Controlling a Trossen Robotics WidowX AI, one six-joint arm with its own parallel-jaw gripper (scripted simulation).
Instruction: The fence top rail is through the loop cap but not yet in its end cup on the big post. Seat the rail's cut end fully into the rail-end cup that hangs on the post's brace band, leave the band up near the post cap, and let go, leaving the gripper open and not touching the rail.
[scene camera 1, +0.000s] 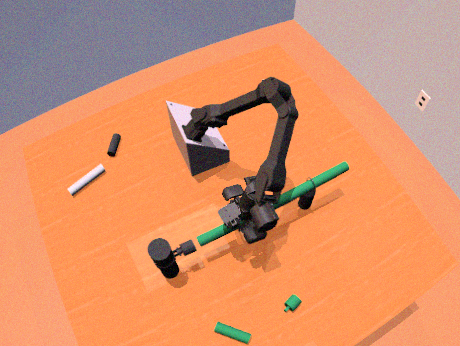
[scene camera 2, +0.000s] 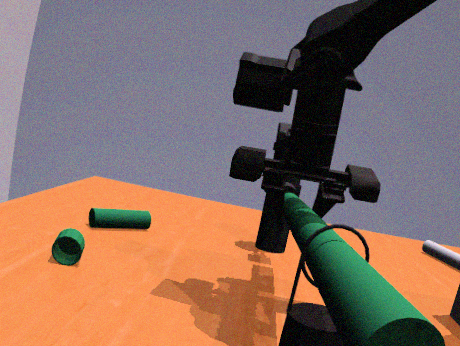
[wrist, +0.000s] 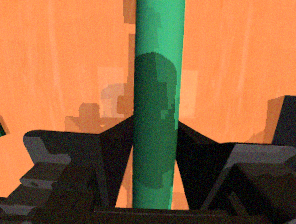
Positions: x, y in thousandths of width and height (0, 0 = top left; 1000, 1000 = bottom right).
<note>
I see my gripper (scene camera 2: 638, 672), a rail (scene camera 1: 651, 553), a green cup (scene camera 2: 147, 721), a green tube (scene camera 2: 214, 632) and a big dark post (scene camera 2: 586, 692).
My gripper is seen too in scene camera 1 (scene camera 1: 516, 655) and in the wrist view (wrist: 515, 538). The big dark post also shows in scene camera 1 (scene camera 1: 347, 721). The wrist view misses the green tube: it is out of frame.
</note>
